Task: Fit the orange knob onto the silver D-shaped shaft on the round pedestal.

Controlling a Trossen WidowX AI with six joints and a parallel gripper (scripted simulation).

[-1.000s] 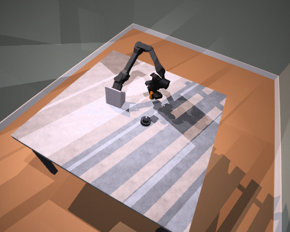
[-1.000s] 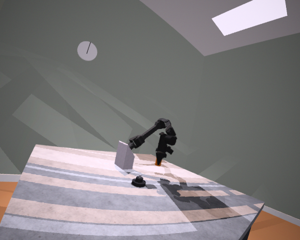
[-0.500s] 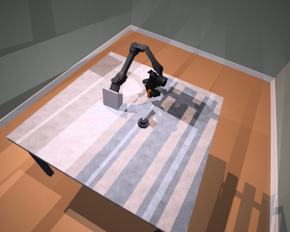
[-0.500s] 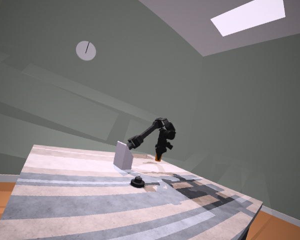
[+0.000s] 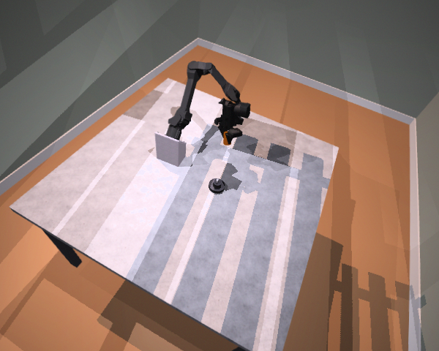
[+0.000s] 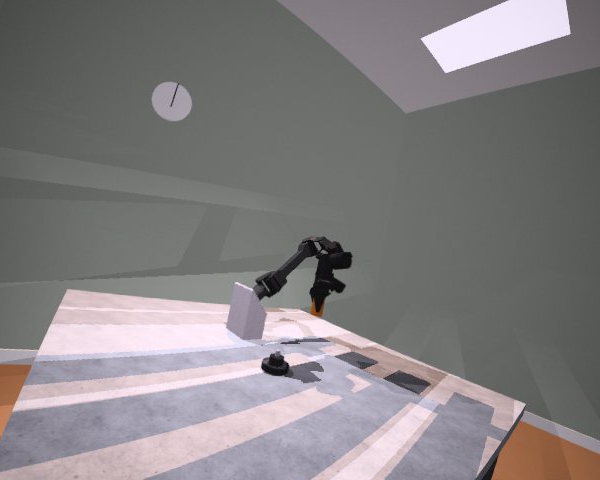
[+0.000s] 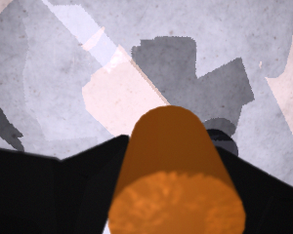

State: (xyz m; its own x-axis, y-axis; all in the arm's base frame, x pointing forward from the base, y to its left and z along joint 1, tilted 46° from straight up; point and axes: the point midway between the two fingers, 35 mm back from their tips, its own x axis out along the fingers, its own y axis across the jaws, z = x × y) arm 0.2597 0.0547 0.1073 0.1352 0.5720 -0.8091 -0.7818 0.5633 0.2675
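My gripper tip is 30 mm below the orange knob, 10 mm to the right of it and 10 mm past it. From my gripper tip the other things lie so: round pedestal 160 mm to the right, 140 mm below, 40 mm ahead.
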